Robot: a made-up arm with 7 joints. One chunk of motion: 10 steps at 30 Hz.
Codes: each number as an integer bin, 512 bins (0 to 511) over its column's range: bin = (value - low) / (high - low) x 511, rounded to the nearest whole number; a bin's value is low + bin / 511 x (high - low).
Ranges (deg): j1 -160..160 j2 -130..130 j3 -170.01..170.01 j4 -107..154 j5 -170.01..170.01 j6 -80.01..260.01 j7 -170.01..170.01
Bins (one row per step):
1: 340 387 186 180 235 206 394
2: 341 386 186 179 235 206 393
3: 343 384 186 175 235 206 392
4: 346 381 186 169 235 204 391
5: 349 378 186 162 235 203 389
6: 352 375 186 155 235 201 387
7: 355 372 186 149 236 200 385
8: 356 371 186 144 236 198 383
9: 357 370 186 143 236 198 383
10: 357 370 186 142 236 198 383
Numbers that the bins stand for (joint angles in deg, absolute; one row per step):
1: 52.92 66.91 -46.25 -15.06 -13.64 57.06 92.16
2: 53.54 66.40 -46.25 -15.57 -13.64 57.06 91.49
3: 54.79 65.38 -46.25 -17.62 -13.64 57.06 90.83
4: 56.67 63.86 -46.25 -20.68 -13.64 55.73 90.16
5: 58.55 62.33 -46.25 -24.26 -13.64 55.07 88.83
6: 60.43 60.80 -46.25 -27.83 -13.64 53.74 87.50
7: 62.31 59.28 -46.25 -30.90 -12.98 53.07 86.17
8: 62.94 58.77 -46.25 -33.45 -12.98 51.74 84.84
9: 63.56 58.26 -46.25 -33.96 -12.98 51.74 84.84
10: 63.56 58.26 -46.25 -34.47 -12.98 51.74 84.84

